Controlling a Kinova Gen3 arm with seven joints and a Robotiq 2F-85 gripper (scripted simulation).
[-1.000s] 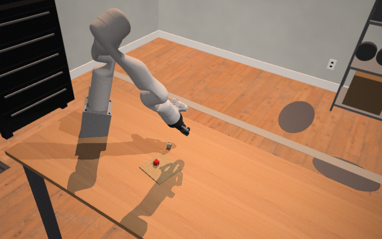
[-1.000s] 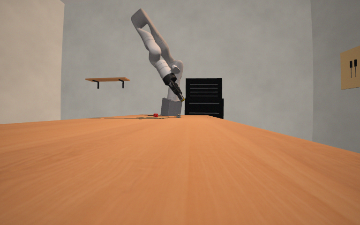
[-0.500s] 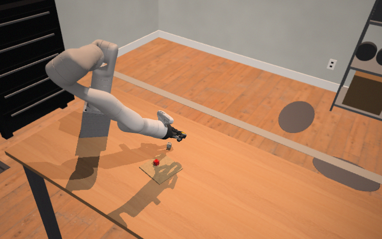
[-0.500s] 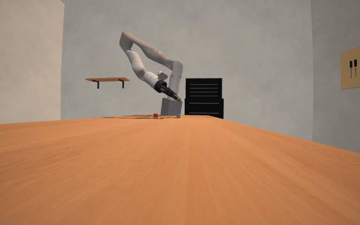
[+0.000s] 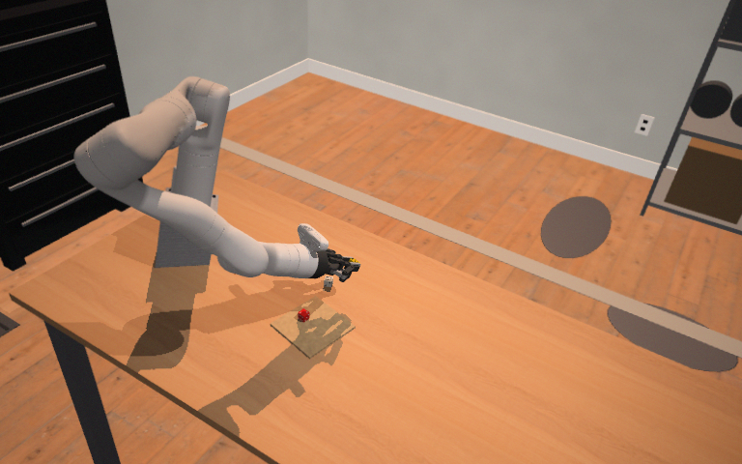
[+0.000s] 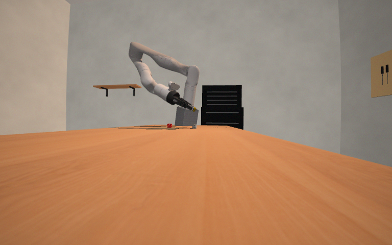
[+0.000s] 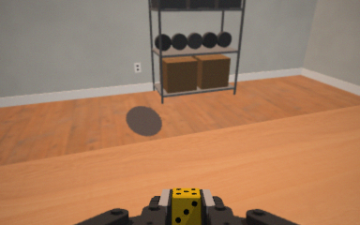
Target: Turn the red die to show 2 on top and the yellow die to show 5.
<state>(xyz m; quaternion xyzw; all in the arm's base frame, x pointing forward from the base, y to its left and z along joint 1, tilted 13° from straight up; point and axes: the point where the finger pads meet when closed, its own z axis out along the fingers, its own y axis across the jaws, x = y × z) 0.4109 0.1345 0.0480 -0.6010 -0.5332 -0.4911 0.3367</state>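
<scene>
My hand is 70 mm past the white die and 100 mm above it. From my hand the other things lie so: yellow die: 10 mm to the left, 10 mm below; tan mat: 10 mm ahead, 130 mm to the right, 110 mm below; red die: 20 mm behind, 130 mm to the right, 90 mm below.
</scene>
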